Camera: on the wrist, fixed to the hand. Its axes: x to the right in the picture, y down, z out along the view.
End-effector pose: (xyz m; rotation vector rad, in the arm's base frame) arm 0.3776 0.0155 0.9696 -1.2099 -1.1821 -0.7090
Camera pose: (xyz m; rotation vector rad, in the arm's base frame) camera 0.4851 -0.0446 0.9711 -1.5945 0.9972 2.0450
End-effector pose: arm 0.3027 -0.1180 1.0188 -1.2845 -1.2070 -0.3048
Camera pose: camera 0.4192 -0.1563 1.0076 -1.6738 1.2063 2.3454
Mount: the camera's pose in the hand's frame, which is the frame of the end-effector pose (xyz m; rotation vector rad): 0.0226 0.0814 -0.0896 0.0419 -0.7690 3.0402
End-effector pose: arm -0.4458 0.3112 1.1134 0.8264 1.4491 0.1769
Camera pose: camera -0.4945 0.4176 1.1518 1.9520 -1.5458 1.6457
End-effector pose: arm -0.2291 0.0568 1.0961 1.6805 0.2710 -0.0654
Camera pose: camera -0.1999 0.1398 1.1823 0.3648 -2.6846 1.3858
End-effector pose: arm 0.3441 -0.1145 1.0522 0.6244 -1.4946 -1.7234
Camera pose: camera 0.4182 -0.1890 1.1164 -1.7511 -0.8200 0.7544
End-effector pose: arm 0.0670 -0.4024 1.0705 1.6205 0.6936 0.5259
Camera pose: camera 0.0338 -0.3298 1.1642 -1.0215 2.3613 -1.1813
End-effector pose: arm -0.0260 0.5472 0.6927 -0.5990 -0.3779 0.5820
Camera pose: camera 0.0030 0.5786 0.5772 0.2554 -0.1680 -2.4909
